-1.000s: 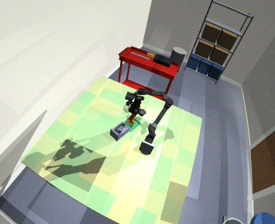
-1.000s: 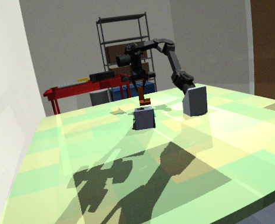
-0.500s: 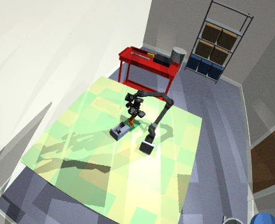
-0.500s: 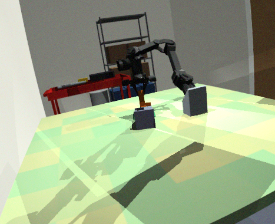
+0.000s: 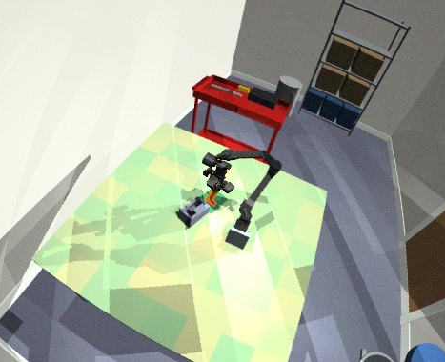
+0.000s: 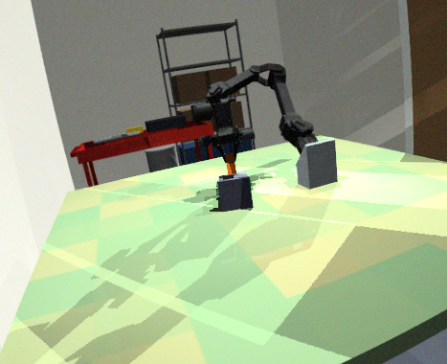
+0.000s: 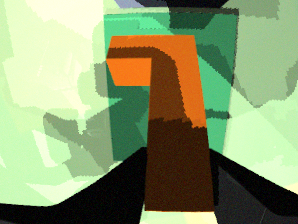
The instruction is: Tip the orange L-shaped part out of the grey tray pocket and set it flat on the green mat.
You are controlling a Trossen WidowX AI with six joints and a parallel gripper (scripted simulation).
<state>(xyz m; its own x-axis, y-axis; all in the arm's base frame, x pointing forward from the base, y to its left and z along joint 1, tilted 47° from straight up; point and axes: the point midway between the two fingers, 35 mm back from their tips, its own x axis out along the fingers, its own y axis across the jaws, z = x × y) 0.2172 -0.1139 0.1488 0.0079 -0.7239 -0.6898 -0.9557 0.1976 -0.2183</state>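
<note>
My gripper tip is 3 cm to the right of the orange l-shaped part, 3 cm above it and 1 cm past it. The rest, counted from my gripper tip: green mat (9 cm below, 2 cm to the left).
</note>
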